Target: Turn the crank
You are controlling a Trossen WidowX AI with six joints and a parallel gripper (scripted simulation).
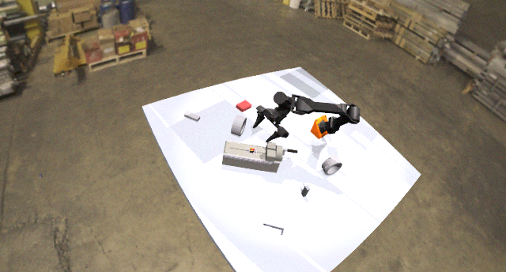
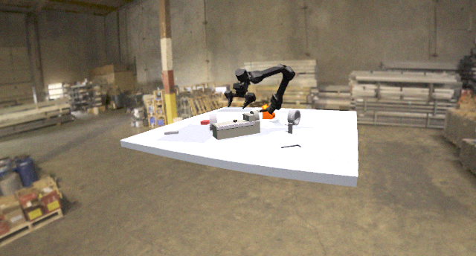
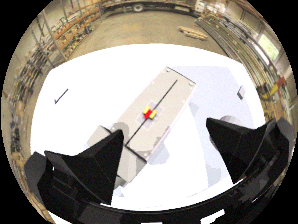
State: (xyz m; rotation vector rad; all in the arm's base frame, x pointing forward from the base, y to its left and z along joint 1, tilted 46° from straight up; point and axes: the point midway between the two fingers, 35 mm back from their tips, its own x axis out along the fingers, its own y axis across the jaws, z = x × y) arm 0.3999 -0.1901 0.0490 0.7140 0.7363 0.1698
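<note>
Now: gripper tip 14 cm to the right of the dark crank handle, 8 cm past it and 3 cm above it. Also, from my gripper tip: hex key (36 cm to the left, 20 cm ahead, 15 cm below); then red pointer (7 cm below, 4 cm ahead, 1 cm to the left); then small clip (30 cm to the left, 12 cm below, 3 cm behind).
</note>
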